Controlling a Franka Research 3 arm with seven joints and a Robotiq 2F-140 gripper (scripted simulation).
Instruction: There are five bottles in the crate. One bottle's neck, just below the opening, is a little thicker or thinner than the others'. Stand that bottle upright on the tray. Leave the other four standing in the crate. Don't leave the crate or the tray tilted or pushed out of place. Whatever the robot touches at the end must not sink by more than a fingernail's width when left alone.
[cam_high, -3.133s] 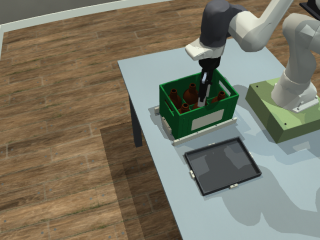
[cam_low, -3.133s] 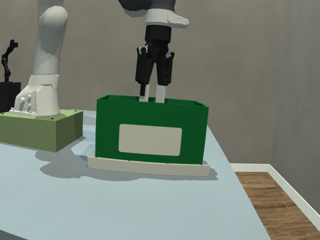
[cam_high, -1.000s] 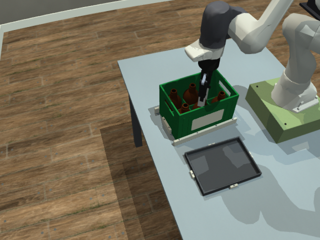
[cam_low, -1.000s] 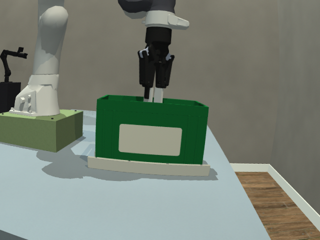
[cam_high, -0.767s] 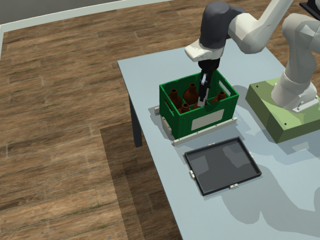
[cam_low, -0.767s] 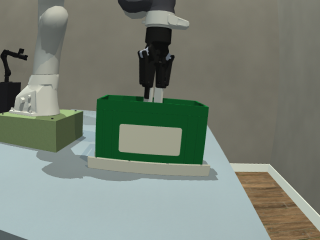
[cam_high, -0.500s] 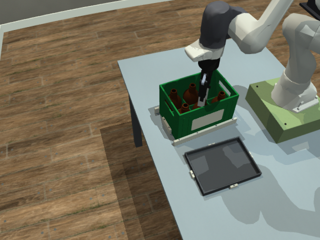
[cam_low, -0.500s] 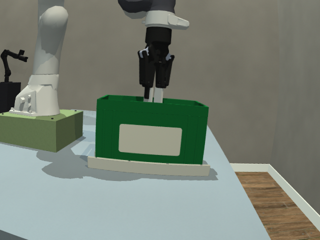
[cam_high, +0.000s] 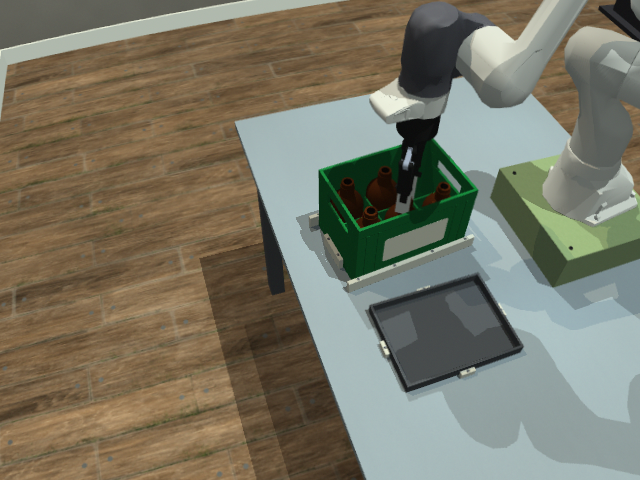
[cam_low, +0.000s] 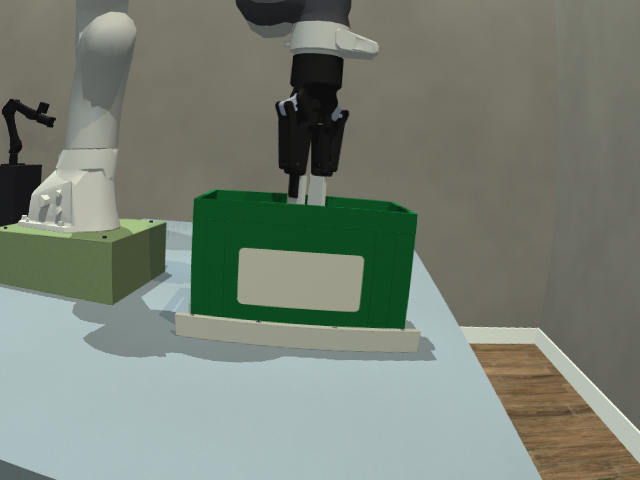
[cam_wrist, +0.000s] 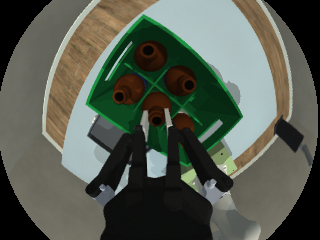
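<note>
Now: hand 9 cm above the green crate and 4 cm to the left of it. Round my hand: dark tray 23 cm to the left, 16 cm below, 2 cm behind; bottle 9 cm to the right, 9 cm below, 1 cm ahead.
</note>
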